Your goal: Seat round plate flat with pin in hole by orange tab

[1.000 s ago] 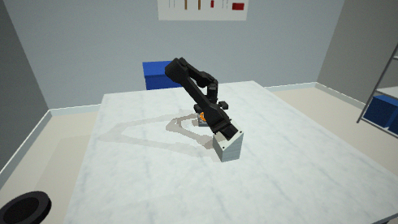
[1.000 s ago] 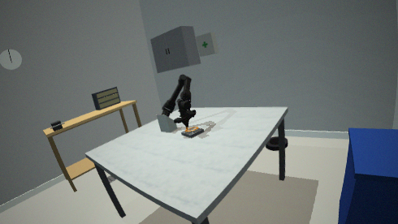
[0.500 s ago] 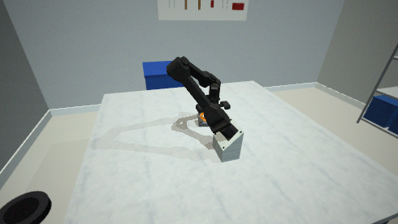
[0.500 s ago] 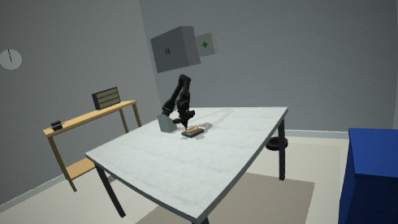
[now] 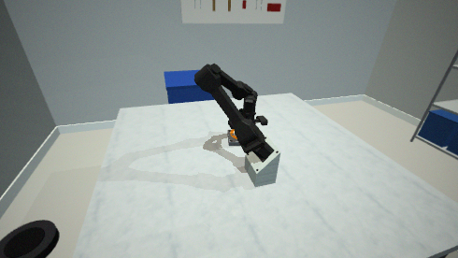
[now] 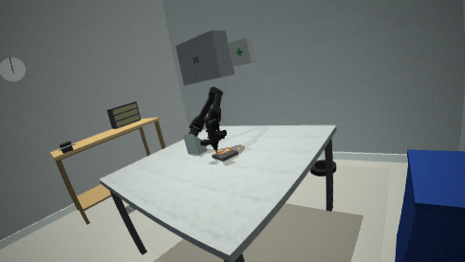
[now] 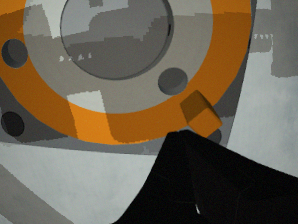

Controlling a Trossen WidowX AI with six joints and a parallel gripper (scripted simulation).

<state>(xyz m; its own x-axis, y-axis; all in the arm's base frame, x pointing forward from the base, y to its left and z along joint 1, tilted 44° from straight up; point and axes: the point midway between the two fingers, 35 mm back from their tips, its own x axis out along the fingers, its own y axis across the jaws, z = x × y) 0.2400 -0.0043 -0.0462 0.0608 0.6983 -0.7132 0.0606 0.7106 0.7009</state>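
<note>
Right now the plate is 3 cm ahead of my gripper tip. From my gripper tip the other things lie so: grey square base 5 cm ahead, 2 cm to the left, 2 cm below.
</note>
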